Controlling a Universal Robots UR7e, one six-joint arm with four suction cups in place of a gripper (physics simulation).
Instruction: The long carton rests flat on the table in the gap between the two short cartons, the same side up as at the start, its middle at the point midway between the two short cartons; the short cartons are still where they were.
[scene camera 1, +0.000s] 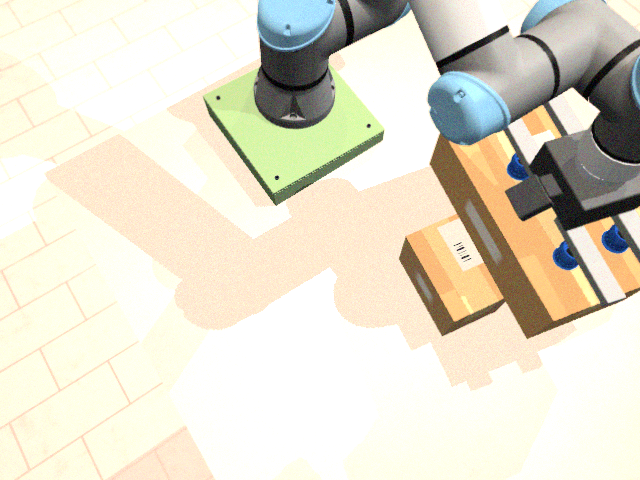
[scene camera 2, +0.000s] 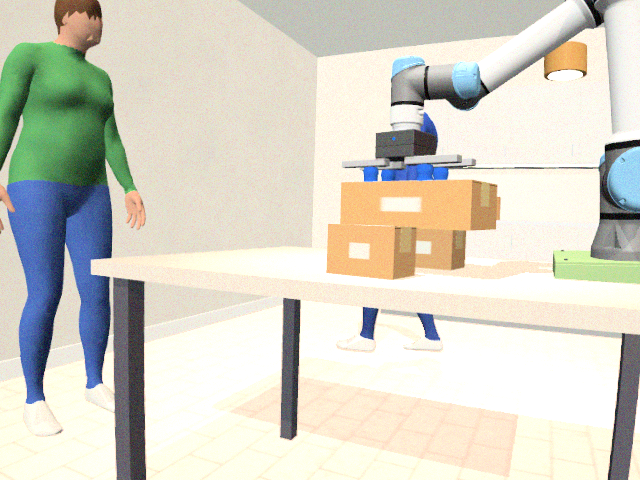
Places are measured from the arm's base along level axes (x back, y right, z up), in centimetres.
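Pixels of known places: arm's base at its link origin: (scene camera 1: 294, 94) (scene camera 2: 627, 257).
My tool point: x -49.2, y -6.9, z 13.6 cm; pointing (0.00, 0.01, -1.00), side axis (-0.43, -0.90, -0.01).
Observation:
Ahead of a thing's pixels: the offset from my tool point to its top centre.
The long carton @[dx +2.8, dy +1.3, dz +1.5 cm] (scene camera 1: 532, 248) (scene camera 2: 444, 204) hangs level in the air under my suction gripper (scene camera 1: 566, 202) (scene camera 2: 405, 173), whose blue cups touch its top. In scene camera 2 its underside appears about as high as the tops of the short cartons. The near short carton @[dx -4.8, dy -12.6, dz -8.5 cm] (scene camera 2: 361, 250) stands flat on the table and overlaps the long carton's lower edge in that view. The far short carton @[dx +5.4, dy +12.7, dz -8.5 cm] (scene camera 1: 439, 273) (scene camera 2: 449, 248) also stands flat; its top is partly hidden by the long carton in scene camera 2. The near short carton does not show in scene camera 1.
The arm's green base plate (scene camera 1: 310, 149) (scene camera 2: 594, 268) is on the table (scene camera 2: 206, 273). A person in green (scene camera 2: 62, 124) stands left of the table. A person in blue (scene camera 2: 368, 322) is behind it, mostly hidden. An orange lamp (scene camera 2: 565, 59) hangs at the back right.

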